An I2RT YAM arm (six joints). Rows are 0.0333 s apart.
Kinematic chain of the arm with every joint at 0, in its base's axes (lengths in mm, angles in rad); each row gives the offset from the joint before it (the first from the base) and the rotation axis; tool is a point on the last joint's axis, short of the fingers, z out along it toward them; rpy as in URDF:
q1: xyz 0 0 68 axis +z
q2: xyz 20 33.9 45.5 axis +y
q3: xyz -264 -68.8 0 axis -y
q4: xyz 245 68.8 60 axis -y
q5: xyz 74 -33.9 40.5 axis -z
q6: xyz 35.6 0 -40.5 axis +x
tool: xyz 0 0 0 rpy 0 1.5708 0
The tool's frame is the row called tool.
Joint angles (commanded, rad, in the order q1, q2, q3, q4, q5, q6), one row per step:
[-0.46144 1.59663 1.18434 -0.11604 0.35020 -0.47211]
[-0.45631 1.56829 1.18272 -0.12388 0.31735 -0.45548]
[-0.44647 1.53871 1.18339 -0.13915 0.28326 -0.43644]
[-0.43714 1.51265 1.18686 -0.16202 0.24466 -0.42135]
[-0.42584 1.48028 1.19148 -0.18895 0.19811 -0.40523]
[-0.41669 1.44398 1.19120 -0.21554 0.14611 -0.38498]
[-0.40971 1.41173 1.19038 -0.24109 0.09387 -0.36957]
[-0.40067 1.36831 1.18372 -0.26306 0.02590 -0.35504]
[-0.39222 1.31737 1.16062 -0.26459 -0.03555 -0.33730]
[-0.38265 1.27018 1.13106 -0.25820 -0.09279 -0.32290]
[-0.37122 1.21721 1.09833 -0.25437 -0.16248 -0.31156]
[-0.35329 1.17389 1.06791 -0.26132 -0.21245 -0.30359]
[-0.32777 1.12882 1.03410 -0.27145 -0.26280 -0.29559]
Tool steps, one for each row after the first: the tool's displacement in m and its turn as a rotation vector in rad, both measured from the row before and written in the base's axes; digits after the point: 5 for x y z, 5 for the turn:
[-0.00318 0.00489 0.00832 0.01606 -0.03507 0.02586]
[-0.00301 0.00668 0.00868 0.02012 -0.03266 0.03097]
[-0.00288 0.00649 0.00757 0.02354 -0.02286 0.03650]
[-0.00402 0.00796 0.00947 0.02660 -0.02722 0.04523]
[-0.00568 0.00796 0.00881 0.03256 -0.02872 0.04635]
[-0.00559 0.00700 0.00719 0.03089 -0.02198 0.04680]
[-0.00778 0.00914 0.00860 0.03326 -0.03130 0.06372]
[-0.00956 0.00923 0.00659 0.02859 -0.04039 0.05672]
[-0.00878 0.00888 0.00349 0.02458 -0.03497 0.05636]
[-0.01013 0.01018 0.00314 0.02572 -0.03451 0.07178]
[-0.00815 0.01023 -0.00024 0.02216 -0.01317 0.06168]
[-0.00832 0.01193 -0.00177 0.02411 -0.00774 0.06973]

